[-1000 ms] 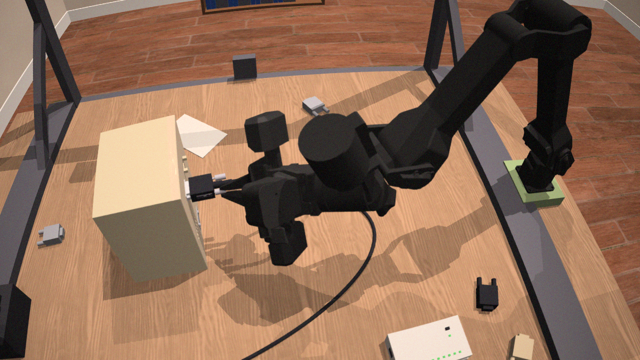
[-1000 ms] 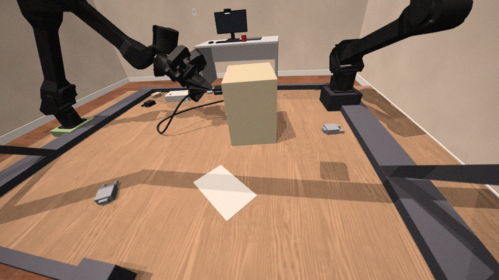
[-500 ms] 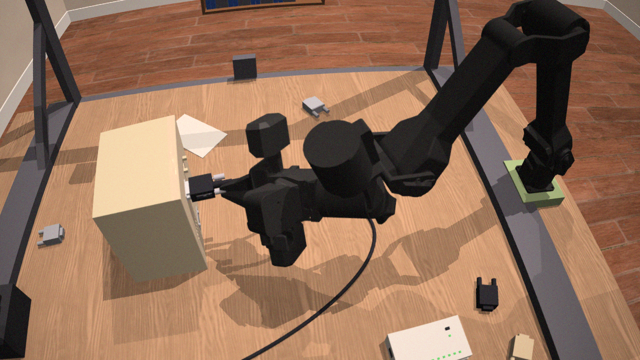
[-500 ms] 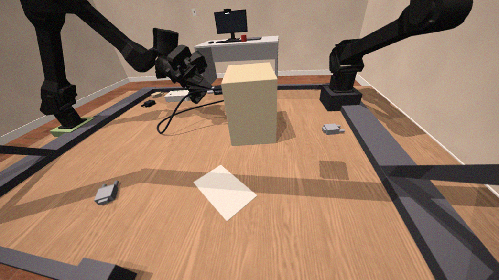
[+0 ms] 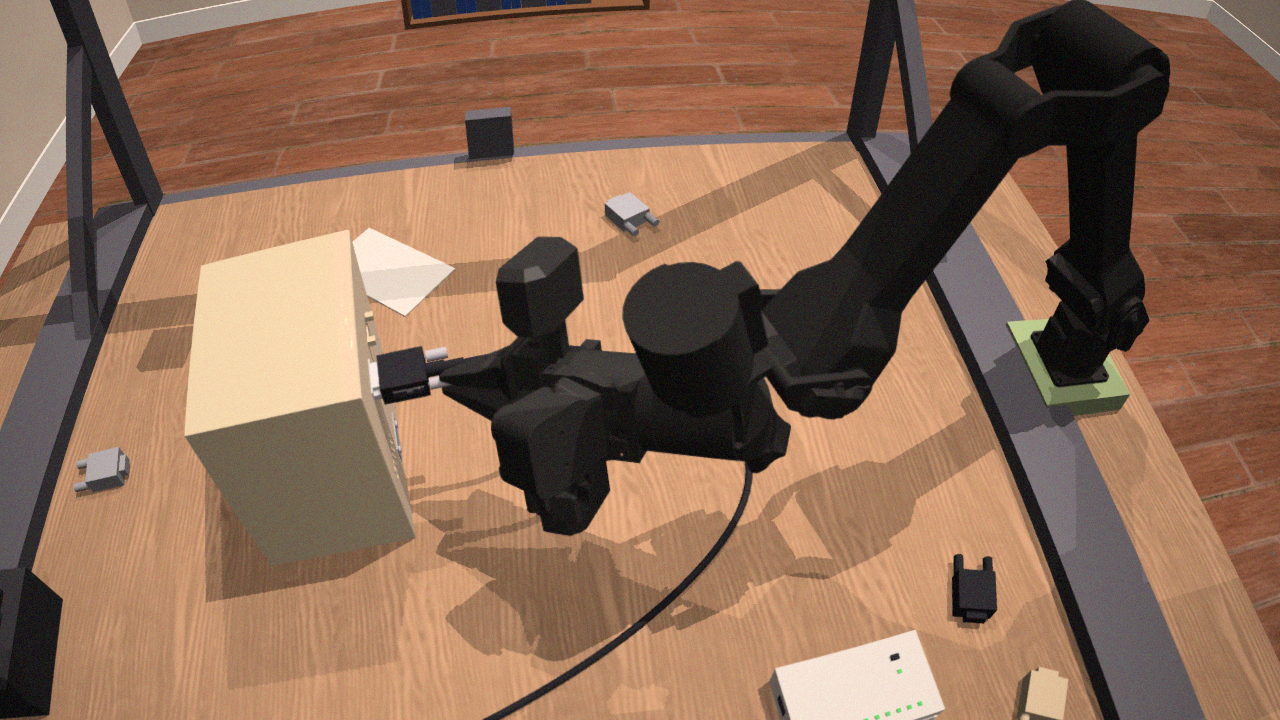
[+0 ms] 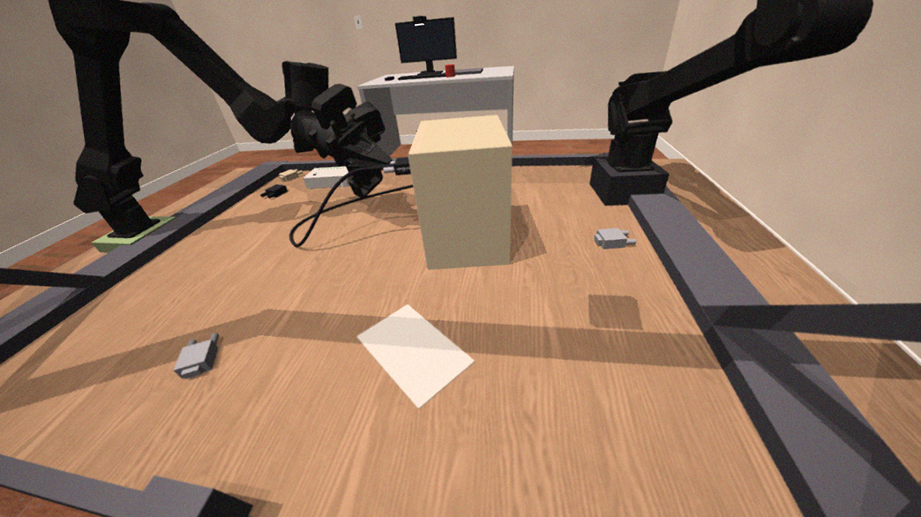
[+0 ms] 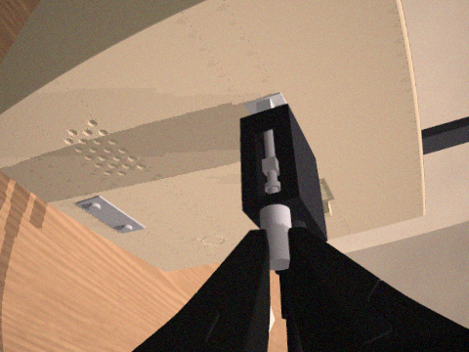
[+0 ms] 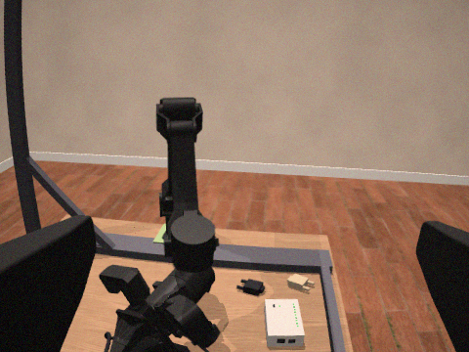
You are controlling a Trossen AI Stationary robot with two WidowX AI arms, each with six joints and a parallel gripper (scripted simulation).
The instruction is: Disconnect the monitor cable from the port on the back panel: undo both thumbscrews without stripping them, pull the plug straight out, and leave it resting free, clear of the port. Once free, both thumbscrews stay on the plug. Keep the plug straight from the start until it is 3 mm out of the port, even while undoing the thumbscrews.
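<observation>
My left gripper is now 30 mm past the black monitor plug, 50 mm to the left of it and 10 mm above it. From my left hand the other things lie so: white device 250 mm ahead, 170 mm to the left, 110 mm below; then white sheet 280 mm behind, 60 mm to the right, 130 mm below; then beige box 60 mm behind, 140 mm to the right, 40 mm below.
</observation>
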